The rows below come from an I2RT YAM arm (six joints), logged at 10 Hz.
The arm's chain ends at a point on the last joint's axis. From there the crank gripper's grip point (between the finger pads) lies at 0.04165 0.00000 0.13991 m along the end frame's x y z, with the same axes.
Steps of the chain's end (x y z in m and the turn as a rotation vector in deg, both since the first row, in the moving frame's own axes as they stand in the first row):
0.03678, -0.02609, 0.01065, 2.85, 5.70, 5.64
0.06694, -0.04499, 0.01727, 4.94, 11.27, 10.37
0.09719, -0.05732, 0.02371, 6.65, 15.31, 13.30
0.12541, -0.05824, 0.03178, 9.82, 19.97, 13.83
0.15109, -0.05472, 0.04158, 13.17, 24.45, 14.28
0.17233, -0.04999, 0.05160, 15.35, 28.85, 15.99
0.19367, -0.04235, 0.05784, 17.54, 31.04, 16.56
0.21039, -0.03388, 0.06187, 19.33, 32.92, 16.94
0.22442, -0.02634, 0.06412, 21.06, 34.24, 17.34
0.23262, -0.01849, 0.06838, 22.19, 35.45, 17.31
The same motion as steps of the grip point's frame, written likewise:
0.05058, -0.02815, 0.00576, 2.85, 5.70, 5.64
0.09371, -0.04663, 0.00630, 4.94, 11.27, 10.37
0.13300, -0.05881, 0.00752, 6.65, 15.31, 13.30
0.17166, -0.06468, 0.00824, 9.82, 19.97, 13.83
0.20683, -0.06619, 0.00981, 13.17, 24.45, 14.28
0.23652, -0.06193, 0.01151, 15.35, 28.85, 15.99
0.26206, -0.05693, 0.01274, 17.54, 31.04, 16.56
0.28220, -0.05053, 0.01229, 19.33, 32.92, 16.94
0.29864, -0.04509, 0.01100, 21.06, 34.24, 17.34
0.30886, -0.03875, 0.01215, 22.19, 35.45, 17.31

